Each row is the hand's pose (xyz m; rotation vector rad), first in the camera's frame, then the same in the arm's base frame.
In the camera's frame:
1: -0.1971 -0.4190 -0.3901 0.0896 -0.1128 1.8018
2: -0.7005 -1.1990 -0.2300 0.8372 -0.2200 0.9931
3: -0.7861 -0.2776 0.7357 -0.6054 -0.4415 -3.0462
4: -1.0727 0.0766 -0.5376 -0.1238 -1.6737 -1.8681
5: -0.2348 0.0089 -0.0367 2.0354 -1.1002 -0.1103
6: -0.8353 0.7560 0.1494 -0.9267 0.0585 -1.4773
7: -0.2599 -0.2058 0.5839 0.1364 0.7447 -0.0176
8: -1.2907 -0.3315 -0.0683 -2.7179 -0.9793 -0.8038
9: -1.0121 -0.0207 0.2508 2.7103 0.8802 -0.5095
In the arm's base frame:
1: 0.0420 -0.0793 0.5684 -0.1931 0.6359 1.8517
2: -0.2904 -0.6168 1.2669 0.3434 0.3218 0.9965
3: -0.3875 0.6988 1.4872 -0.8440 -1.4211 -2.6486
4: -0.9177 0.1812 0.3559 -0.4531 -2.0300 -1.1206
5: -0.0153 0.4732 0.5966 1.4551 -0.7564 0.0943
6: -0.7004 1.1492 0.4319 -1.5776 -0.3466 -1.3026
7: 0.0899 0.6851 1.2098 -0.5410 0.9130 -0.1641
8: -0.9898 0.1393 1.0096 2.4941 1.2375 0.1500
9: -0.7241 0.5926 1.0102 2.0272 0.7433 -0.8781

